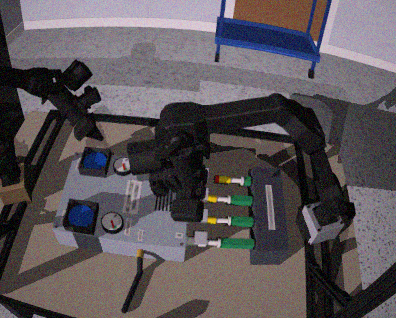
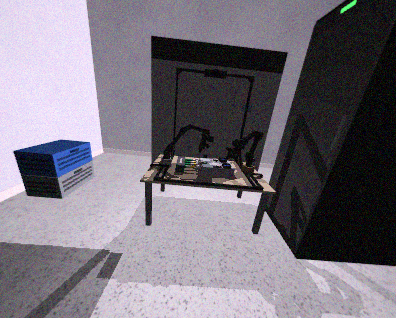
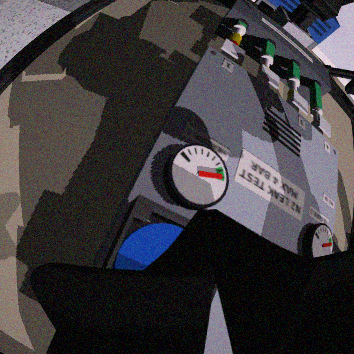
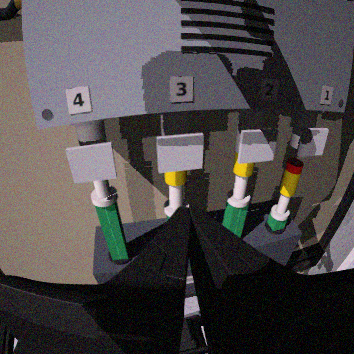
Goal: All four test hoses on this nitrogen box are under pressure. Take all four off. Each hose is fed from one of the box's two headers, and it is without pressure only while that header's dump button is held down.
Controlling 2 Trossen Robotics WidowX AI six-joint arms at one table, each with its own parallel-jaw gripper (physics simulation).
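Frame: origin at the left arm's base, x ahead, y left, z up, level; millimetres.
Where they show: left gripper, fingertip midpoint: (image 1: pixel 102 139) (image 2: pixel 225 159) (image 3: pixel 206 218); right gripper, fingertip midpoint: (image 1: pixel 197 198) (image 2: pixel 199 153) (image 3: pixel 345 89) (image 4: pixel 186 216); left arm's base, link origin: (image 1: pixel 10 177) (image 2: pixel 248 165); right arm's base, link origin: (image 1: pixel 325 215) (image 2: pixel 166 157) (image 3: pixel 296 21) (image 4: pixel 183 323).
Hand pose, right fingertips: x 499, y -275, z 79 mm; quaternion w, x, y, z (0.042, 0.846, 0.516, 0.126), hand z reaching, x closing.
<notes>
Each offset is from my right fingertips to the top centre of the thing. "*": to the spot under its first point.
The grey nitrogen box (image 1: pixel 143 230) (image 3: pixel 225 95) (image 4: pixel 98 53) lies on the table. It has two blue dump buttons, the upper button {246 mm left, 210 mm back, 67 mm down} (image 1: pixel 95 160) (image 3: pixel 147 242) and the lower button {71 mm left, 284 mm back, 67 mm down} (image 1: pixel 80 216), each beside a gauge {* 210 mm left, 134 mm back, 68 mm down} (image 1: pixel 122 165) (image 3: pixel 198 175). Four green hoses run to a dark block {* 52 mm right, 189 mm ahead, 82 mm down} (image 1: pixel 269 214). Hose 1 {* 102 mm left, 148 mm ahead, 104 mm down} (image 1: pixel 231 180) (image 4: pixel 289 182) shows its red tip clear of its port. Hoses 2 {* 33 mm left, 138 mm ahead, 98 mm down} (image 4: pixel 236 219) and 3 {* 26 mm right, 83 mm ahead, 98 mm down} (image 1: pixel 228 221) (image 4: pixel 175 178) show yellow bands. Hose 4 {* 96 mm right, 76 mm ahead, 98 mm down} (image 1: pixel 236 243) (image 4: pixel 112 232) shows none. My left gripper (image 1: pixel 96 135) (image 3: pixel 206 218) is shut and empty, above the upper button. My right gripper (image 1: pixel 188 212) (image 4: pixel 186 216) is shut and empty, its tip at hose 3's white collar.
A black supply cable {* 128 mm right, 208 mm back, 149 mm down} (image 1: pixel 132 290) with a yellow fitting leaves the box's front. Black frame rails (image 1: pixel 307 268) edge the table. A blue cart (image 1: pixel 266 35) stands behind. A blue and grey cabinet (image 2: pixel 64 164) and a tall dark cabinet (image 2: pixel 323 158) flank the table.
</notes>
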